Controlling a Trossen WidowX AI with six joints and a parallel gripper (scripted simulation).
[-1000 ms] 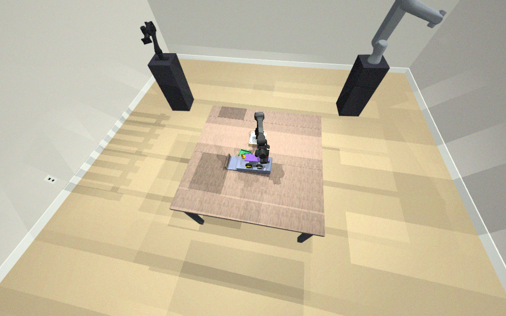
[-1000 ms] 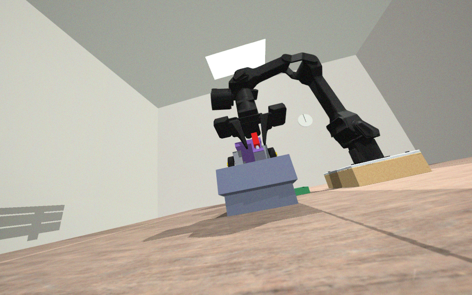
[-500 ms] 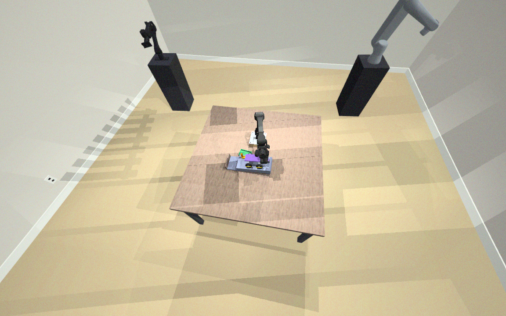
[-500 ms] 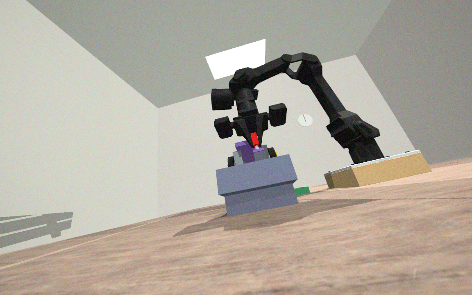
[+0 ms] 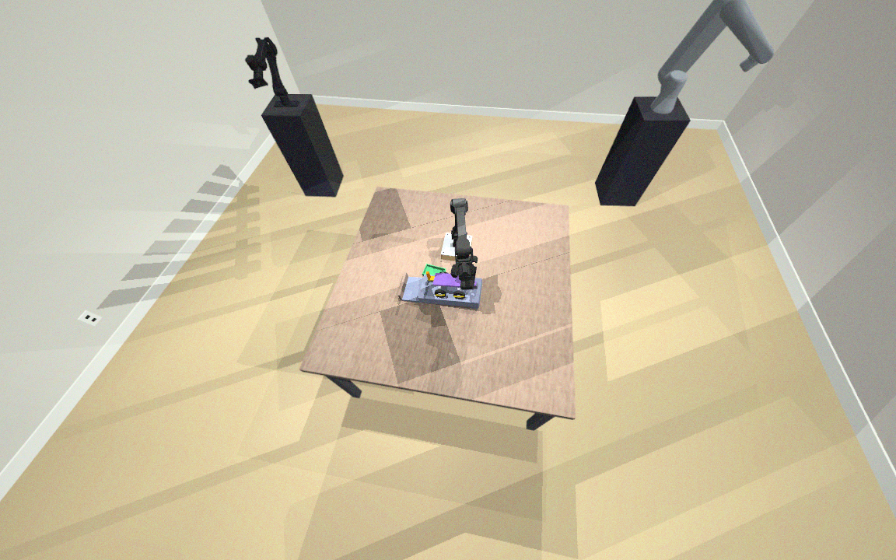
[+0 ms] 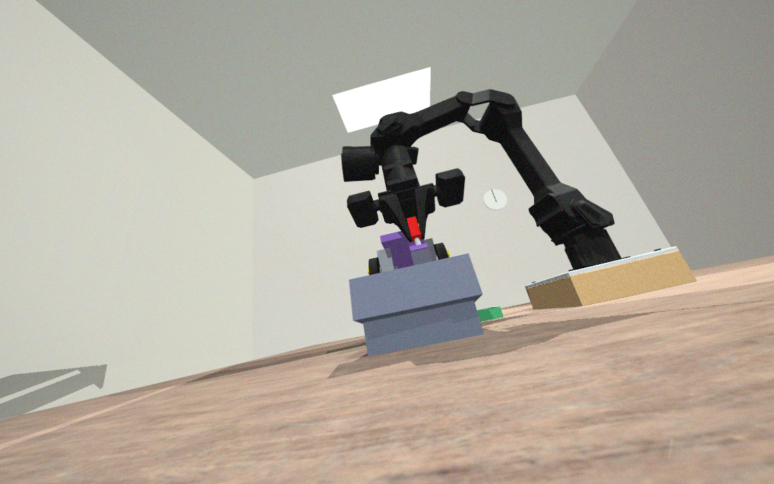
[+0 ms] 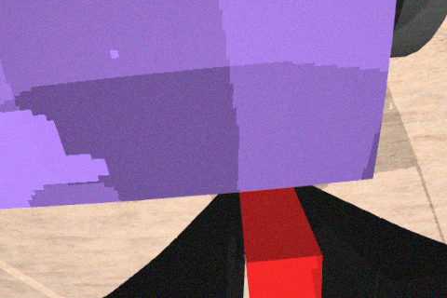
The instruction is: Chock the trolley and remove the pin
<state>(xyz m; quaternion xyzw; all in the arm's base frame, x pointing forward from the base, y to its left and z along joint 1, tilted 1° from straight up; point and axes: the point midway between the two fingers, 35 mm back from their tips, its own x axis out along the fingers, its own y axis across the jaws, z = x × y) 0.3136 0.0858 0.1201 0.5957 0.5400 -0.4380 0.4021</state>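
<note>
My gripper tip is 220 mm to the left of the yellow chock, 50 mm past it and 50 mm above it. The rest, counted from my gripper tip: blue-grey ramp (120 mm to the right, 90 mm below, 10 mm ahead); then red-headed stop pin (right at my gripper tip); then purple-topped trolley (110 mm to the right, 20 mm below, 10 mm ahead).
</note>
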